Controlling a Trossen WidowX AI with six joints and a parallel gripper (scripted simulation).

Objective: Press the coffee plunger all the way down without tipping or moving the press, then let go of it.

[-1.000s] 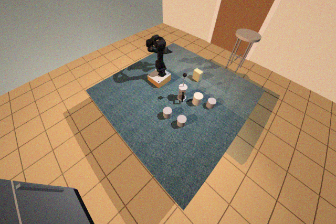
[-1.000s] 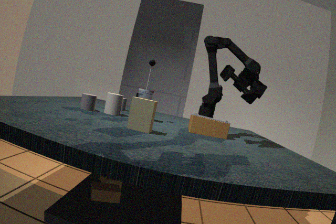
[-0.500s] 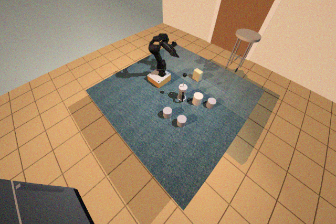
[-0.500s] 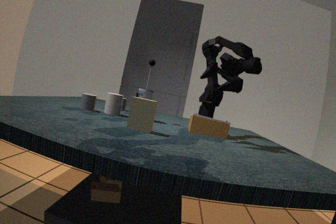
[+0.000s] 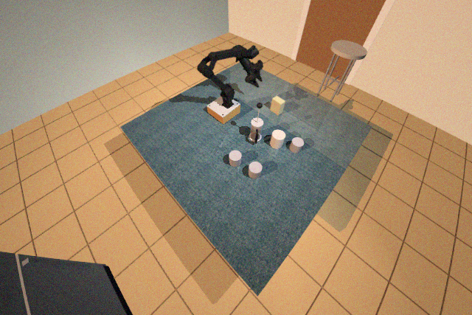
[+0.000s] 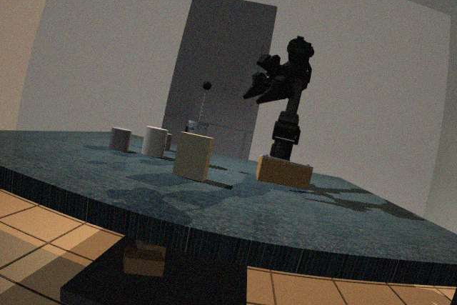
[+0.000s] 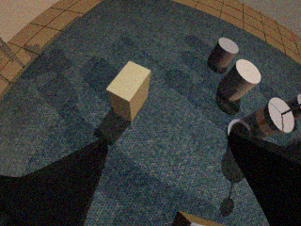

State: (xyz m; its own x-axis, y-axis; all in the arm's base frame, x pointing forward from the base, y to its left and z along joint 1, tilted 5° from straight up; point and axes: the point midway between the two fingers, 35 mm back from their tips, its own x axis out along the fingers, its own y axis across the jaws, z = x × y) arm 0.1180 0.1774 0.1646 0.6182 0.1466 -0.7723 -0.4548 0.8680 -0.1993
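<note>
My gripper tip is 21 cm to the left of the coffee press, 18 cm short of it and 10 cm above it.
</note>
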